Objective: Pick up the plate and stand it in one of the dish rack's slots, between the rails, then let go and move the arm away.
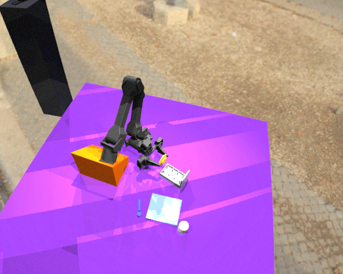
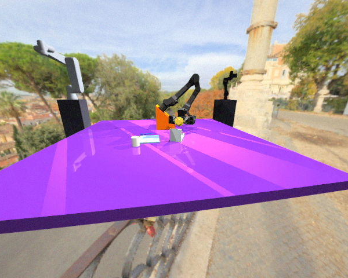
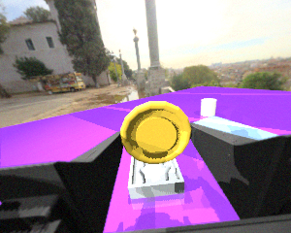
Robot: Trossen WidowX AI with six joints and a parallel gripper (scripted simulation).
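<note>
Right now my gripper tip is 7 cm above the dish rack, 6 cm short of it and 2 cm to the left of it. Round my gripper tip: blue spoon (23 cm to the right, 9 cm below, 8 cm behind); then light blue mat (21 cm to the right, 9 cm below, 4 cm ahead); then yellow plate (1 cm behind).
</note>
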